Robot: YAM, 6 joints.
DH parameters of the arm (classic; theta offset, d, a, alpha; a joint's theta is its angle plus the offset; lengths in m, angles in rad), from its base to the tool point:
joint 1: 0 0.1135 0.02 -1.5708
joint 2: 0 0 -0.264 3.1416
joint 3: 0.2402 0 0.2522 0
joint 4: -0.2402 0 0.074 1.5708
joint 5: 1.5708 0 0 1.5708
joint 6: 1.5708 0.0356 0 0
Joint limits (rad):
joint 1: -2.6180..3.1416
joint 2: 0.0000..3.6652
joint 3: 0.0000..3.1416
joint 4: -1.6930..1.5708
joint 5: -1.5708..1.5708
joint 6: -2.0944..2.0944
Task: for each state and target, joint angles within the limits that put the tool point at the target. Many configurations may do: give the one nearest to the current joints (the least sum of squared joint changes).
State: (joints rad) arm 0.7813 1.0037 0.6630 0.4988 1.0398 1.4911
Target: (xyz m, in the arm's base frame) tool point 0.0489 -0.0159 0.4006
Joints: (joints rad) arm 0.3972 0.3351 0.6557 0.5594 1.2320 1.4911
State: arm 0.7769 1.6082 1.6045 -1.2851 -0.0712 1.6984
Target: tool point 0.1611 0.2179 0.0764
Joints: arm 0.9232 2.1290 1.1151 -1.2419 -0.0835 1.6984
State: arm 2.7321 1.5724 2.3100 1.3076 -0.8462 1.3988
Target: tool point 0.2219 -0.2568 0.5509
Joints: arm 2.3630 0.9207 2.6650 1.4352 -0.8601 1.3988
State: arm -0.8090 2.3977 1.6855 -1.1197 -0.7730 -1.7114
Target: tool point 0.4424 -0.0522 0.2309
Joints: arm -0.1760 2.1694 1.9078 -1.0644 -0.8220 -1.7114
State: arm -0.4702 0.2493 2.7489 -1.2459 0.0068 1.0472
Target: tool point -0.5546 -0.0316 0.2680
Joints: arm 0.0548 0.1738 2.9960 -0.6270 0.0331 1.0472
